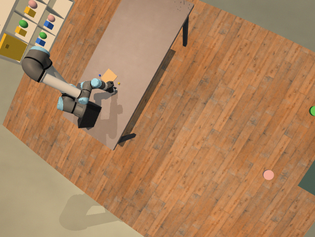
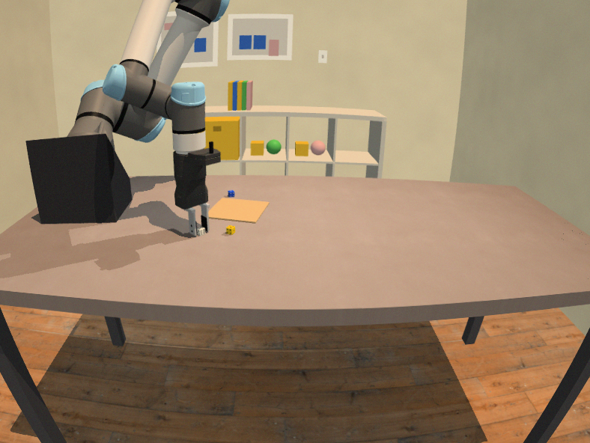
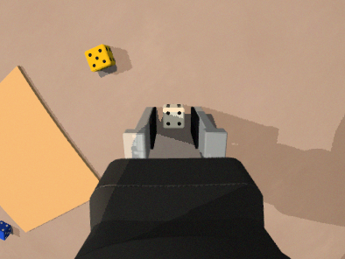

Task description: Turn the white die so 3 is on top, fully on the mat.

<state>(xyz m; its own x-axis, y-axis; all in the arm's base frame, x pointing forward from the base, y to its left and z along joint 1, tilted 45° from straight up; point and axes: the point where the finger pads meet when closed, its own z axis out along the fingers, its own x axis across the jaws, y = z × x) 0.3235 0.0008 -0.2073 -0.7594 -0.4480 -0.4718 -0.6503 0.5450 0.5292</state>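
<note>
Right now my hand is 10 mm above the white die. From my hand the other things lie so: yellow die (70 mm ahead, 10 mm below); then mat (140 mm to the left, 90 mm ahead, 20 mm below); then blue die (250 mm to the left, 70 mm ahead, 10 mm below).
</note>
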